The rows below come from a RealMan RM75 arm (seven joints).
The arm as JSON. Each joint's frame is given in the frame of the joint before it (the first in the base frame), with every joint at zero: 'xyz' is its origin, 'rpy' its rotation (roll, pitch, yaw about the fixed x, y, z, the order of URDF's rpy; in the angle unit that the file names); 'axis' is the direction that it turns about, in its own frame. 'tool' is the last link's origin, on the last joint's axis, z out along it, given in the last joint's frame.
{
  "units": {
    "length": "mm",
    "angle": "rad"
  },
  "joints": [
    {
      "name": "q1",
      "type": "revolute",
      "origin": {
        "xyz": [
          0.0,
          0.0,
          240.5
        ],
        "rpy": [
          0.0,
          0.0,
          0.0
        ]
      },
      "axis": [
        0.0,
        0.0,
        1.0
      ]
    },
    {
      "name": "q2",
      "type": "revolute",
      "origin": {
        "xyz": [
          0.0,
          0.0,
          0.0
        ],
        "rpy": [
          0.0,
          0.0,
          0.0
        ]
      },
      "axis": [
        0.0,
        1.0,
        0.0
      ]
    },
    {
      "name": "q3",
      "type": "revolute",
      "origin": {
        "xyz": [
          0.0,
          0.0,
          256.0
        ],
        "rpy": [
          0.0,
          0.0,
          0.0
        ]
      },
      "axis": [
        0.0,
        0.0,
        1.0
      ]
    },
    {
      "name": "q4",
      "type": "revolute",
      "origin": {
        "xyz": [
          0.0,
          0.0,
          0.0
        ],
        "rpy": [
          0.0,
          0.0,
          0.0
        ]
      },
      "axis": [
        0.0,
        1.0,
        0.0
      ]
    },
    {
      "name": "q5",
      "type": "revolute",
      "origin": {
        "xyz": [
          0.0,
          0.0,
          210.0
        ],
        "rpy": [
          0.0,
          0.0,
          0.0
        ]
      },
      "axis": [
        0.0,
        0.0,
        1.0
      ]
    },
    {
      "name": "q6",
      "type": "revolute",
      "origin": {
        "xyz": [
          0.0,
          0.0,
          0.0
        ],
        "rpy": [
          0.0,
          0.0,
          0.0
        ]
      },
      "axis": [
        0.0,
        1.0,
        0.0
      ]
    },
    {
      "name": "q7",
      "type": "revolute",
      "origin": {
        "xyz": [
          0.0,
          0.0,
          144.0
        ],
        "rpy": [
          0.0,
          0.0,
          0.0
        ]
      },
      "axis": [
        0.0,
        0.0,
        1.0
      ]
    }
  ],
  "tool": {
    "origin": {
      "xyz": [
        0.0,
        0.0,
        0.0
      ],
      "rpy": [
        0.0,
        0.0,
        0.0
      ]
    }
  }
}
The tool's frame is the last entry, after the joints.
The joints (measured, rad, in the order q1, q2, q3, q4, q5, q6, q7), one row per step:
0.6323, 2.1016, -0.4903, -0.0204, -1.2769, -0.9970, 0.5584
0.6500, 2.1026, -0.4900, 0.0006, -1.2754, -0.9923, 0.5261
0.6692, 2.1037, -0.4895, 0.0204, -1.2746, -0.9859, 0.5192
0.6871, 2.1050, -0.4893, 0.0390, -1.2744, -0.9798, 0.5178
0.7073, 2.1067, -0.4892, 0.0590, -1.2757, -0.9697, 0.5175
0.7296, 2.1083, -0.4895, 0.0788, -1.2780, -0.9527, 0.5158
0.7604, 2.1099, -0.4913, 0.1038, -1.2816, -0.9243, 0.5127
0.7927, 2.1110, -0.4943, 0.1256, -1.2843, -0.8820, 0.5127
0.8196, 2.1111, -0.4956, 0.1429, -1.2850, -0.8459, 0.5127
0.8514, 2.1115, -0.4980, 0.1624, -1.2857, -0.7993, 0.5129
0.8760, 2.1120, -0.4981, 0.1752, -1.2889, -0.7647, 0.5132
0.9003, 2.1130, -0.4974, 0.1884, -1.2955, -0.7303, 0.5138
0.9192, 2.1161, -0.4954, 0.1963, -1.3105, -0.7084, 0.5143
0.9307, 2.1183, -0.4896, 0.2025, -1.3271, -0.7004, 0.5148
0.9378, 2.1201, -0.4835, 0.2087, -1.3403, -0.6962, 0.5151
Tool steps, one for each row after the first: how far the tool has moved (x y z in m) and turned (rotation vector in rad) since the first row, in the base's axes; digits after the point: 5 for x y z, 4 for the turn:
-0.00600, 0.00170, -0.00550, -0.0098, -0.0174, 0.0176
-0.01244, 0.00380, -0.01086, -0.0244, -0.0139, 0.0258
-0.01858, 0.00544, -0.01608, -0.0401, -0.0067, 0.0317
-0.02524, 0.00711, -0.02213, -0.0598, -0.0006, 0.0365
-0.03183, 0.00910, -0.02854, -0.0822, -0.0005, 0.0393
-0.04023, 0.01184, -0.03692, -0.1138, -0.0075, 0.0417
-0.04720, 0.01518, -0.04495, -0.1476, -0.0225, 0.0346
-0.05267, 0.01812, -0.05079, -0.1730, -0.0361, 0.0271
-0.05864, 0.02123, -0.05769, -0.2039, -0.0563, 0.0160
-0.06362, 0.02373, -0.06250, -0.2259, -0.0732, 0.0103
-0.06871, 0.02554, -0.06769, -0.2497, -0.0917, 0.0062
-0.07414, 0.02619, -0.07257, -0.2705, -0.1086, 0.0134
-0.07857, 0.02600, -0.07601, -0.2845, -0.1165, 0.0241
-0.08166, 0.02514, -0.07887, -0.2955, -0.1198, 0.0314

